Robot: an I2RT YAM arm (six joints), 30 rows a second.
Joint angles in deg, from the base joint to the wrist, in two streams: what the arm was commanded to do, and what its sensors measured. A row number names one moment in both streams.
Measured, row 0:
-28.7 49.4 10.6 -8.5 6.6 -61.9
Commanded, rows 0 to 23:
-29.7 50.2 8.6 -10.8 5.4 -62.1
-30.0 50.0 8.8 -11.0 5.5 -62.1
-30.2 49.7 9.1 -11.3 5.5 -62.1
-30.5 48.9 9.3 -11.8 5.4 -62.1
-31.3 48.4 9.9 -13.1 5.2 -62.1
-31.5 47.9 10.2 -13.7 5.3 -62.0
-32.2 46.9 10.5 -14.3 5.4 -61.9
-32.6 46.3 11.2 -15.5 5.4 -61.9
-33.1 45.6 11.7 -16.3 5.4 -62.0
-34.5 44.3 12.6 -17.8 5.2 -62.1
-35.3 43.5 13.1 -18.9 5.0 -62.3
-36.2 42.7 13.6 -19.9 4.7 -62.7
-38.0 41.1 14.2 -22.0 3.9 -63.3
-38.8 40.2 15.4 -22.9 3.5 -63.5
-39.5 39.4 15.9 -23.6 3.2 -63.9
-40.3 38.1 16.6 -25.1 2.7 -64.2
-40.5 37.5 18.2 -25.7 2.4 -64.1
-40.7 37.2 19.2 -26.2 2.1 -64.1
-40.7 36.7 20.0 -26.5 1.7 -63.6
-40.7 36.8 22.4 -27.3 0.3 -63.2
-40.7 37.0 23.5 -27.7 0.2 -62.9
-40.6 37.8 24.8 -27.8 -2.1 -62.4
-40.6 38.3 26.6 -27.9 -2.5 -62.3
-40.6 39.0 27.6 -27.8 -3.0 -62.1
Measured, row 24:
-40.5 38.1 22.7 -26.4 1.1 -63.2
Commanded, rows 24 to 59:
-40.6 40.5 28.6 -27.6 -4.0 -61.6
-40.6 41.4 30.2 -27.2 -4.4 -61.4
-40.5 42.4 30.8 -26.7 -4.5 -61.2
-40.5 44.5 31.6 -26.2 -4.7 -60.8
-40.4 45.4 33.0 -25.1 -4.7 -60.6
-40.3 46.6 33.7 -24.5 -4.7 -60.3
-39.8 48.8 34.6 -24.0 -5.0 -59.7
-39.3 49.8 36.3 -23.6 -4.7 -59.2
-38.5 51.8 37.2 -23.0 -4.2 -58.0
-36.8 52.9 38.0 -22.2 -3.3 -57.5
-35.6 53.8 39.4 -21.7 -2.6 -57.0
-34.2 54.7 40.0 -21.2 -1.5 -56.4
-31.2 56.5 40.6 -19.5 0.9 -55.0
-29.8 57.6 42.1 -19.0 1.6 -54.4
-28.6 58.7 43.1 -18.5 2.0 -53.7
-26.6 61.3 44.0 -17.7 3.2 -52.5
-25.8 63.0 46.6 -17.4 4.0 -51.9
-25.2 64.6 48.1 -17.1 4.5 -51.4
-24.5 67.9 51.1 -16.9 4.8 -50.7
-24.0 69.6 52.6 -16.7 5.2 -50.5
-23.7 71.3 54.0 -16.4 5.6 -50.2
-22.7 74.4 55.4 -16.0 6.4 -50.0
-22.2 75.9 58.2 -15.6 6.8 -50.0
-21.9 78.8 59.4 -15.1 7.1 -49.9
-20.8 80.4 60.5 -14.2 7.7 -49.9
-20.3 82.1 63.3 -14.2 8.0 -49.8
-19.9 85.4 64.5 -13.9 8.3 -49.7
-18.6 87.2 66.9 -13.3 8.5 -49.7
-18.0 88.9 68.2 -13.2 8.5 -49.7
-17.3 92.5 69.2 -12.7 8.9 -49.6
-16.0 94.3 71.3 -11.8 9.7 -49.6
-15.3 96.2 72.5 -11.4 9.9 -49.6
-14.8 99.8 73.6 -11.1 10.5 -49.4
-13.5 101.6 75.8 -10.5 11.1 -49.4
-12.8 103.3 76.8 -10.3 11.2 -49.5
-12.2 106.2 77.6 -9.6 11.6 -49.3
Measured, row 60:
-14.3 101.8 73.6 -13.8 9.0 -51.2
